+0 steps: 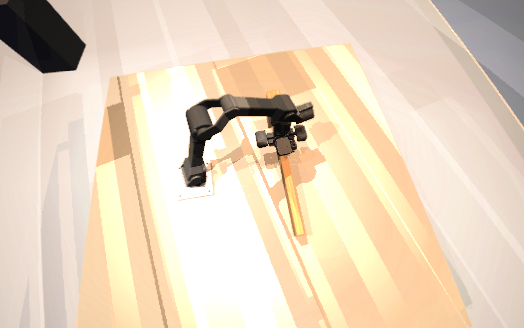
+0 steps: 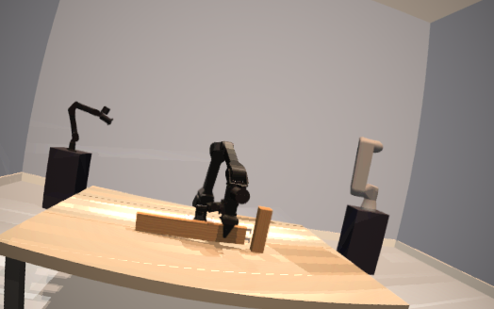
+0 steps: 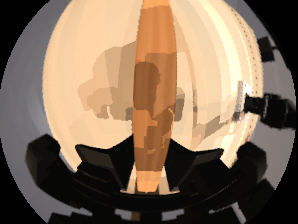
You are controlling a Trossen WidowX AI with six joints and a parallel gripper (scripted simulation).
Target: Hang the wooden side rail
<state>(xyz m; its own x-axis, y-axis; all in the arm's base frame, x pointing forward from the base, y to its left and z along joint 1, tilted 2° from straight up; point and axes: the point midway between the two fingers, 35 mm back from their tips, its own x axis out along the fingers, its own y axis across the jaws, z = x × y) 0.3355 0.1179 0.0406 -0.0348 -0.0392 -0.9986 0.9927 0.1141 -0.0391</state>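
Now: gripper tip 2 cm past the headboard post, 14 cm to the right of it and 4 cm below it.
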